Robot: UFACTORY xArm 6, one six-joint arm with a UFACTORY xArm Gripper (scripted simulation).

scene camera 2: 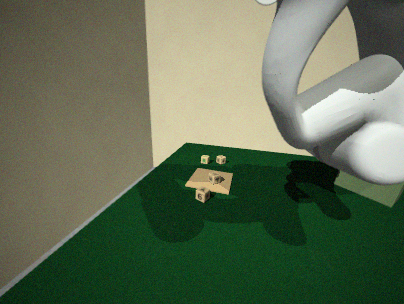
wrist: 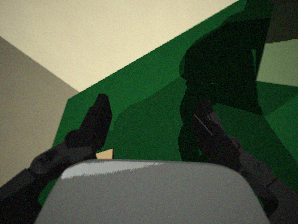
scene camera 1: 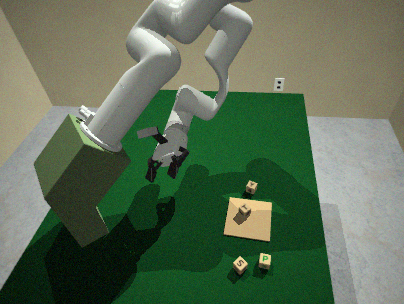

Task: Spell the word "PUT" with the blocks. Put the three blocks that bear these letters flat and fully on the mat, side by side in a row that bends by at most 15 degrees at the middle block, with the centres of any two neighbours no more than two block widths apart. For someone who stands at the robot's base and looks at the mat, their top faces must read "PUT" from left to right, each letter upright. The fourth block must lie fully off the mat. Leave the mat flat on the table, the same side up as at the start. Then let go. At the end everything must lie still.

Scene:
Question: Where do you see a tan mat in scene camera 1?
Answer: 257, 225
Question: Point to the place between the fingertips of my gripper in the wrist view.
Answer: At 152, 107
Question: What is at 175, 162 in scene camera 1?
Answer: My gripper.

